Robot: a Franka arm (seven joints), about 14 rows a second.
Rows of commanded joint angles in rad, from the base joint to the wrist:
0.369 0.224 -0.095 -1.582 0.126 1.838 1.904
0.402 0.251 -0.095 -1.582 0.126 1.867 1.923
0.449 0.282 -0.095 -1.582 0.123 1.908 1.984
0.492 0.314 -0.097 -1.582 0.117 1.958 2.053
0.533 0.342 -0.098 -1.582 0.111 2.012 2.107
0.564 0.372 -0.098 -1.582 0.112 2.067 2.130
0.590 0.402 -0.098 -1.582 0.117 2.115 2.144
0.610 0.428 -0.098 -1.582 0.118 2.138 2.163
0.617 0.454 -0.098 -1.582 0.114 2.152 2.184
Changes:
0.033 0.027 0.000 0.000 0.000 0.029 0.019
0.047 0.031 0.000 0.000 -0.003 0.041 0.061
0.043 0.032 -0.002 0.000 -0.006 0.050 0.069
0.041 0.028 -0.001 0.000 -0.006 0.054 0.054
0.031 0.030 0.000 0.000 0.001 0.055 0.023
0.026 0.030 0.000 0.000 0.005 0.048 0.014
0.020 0.026 0.000 0.000 0.001 0.023 0.019
0.007 0.026 0.000 0.000 -0.004 0.014 0.021

